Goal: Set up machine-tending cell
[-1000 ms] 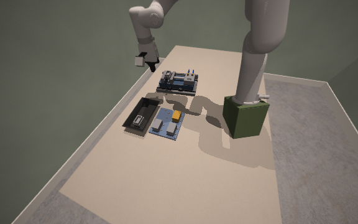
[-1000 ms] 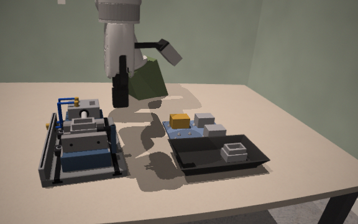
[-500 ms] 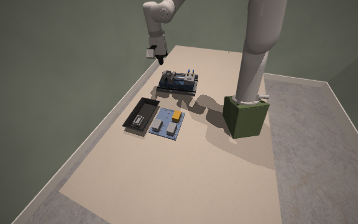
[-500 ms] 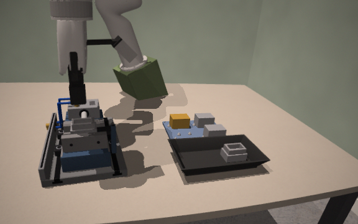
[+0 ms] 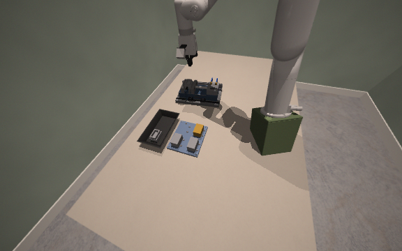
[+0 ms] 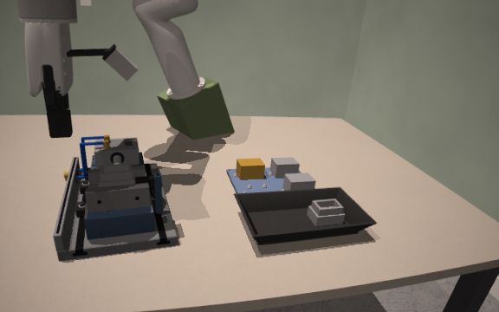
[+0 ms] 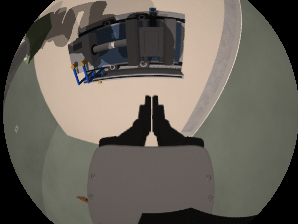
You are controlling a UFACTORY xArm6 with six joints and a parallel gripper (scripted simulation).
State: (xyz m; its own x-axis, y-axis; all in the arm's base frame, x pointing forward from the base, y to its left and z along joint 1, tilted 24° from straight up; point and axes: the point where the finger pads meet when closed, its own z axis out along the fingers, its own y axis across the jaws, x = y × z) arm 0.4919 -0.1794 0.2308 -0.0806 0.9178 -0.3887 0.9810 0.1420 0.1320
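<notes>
My gripper is now 70 mm past the vise, 70 mm to the right of it and 160 mm above it. From my hand the other things lie so: brass blank (160 mm behind, 370 mm to the left, 170 mm below).
</notes>
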